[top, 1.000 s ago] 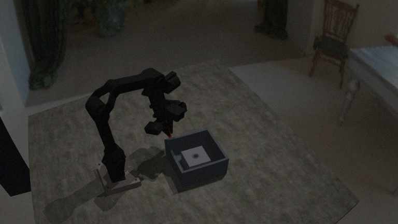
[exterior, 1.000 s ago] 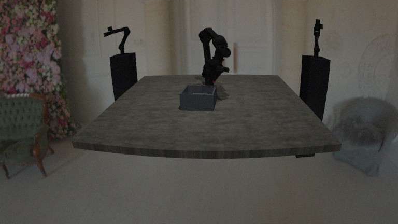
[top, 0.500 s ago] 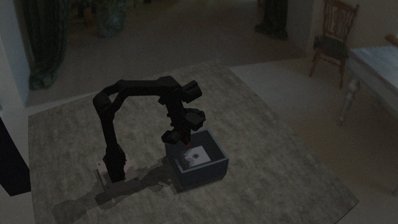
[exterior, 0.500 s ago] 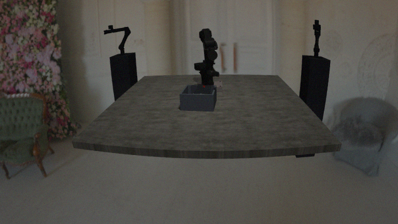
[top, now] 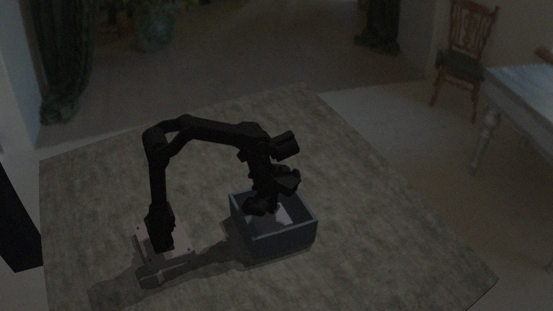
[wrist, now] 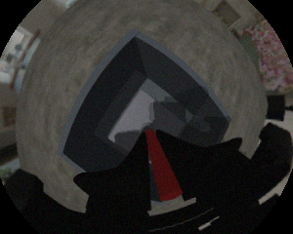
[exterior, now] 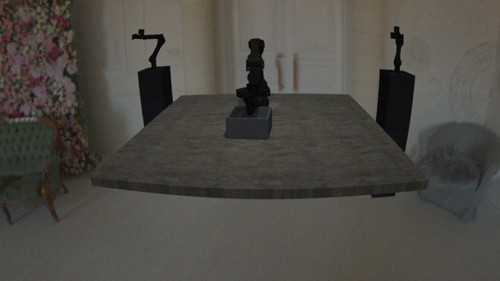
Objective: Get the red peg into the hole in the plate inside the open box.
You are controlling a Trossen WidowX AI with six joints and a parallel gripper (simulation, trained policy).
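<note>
Now: gripper tip 10 mm past the red peg, 10 mm to the right of it and 30 mm below it. The rest, counted from my gripper tip: box: 60 mm below; plate: 40 mm below.
</note>
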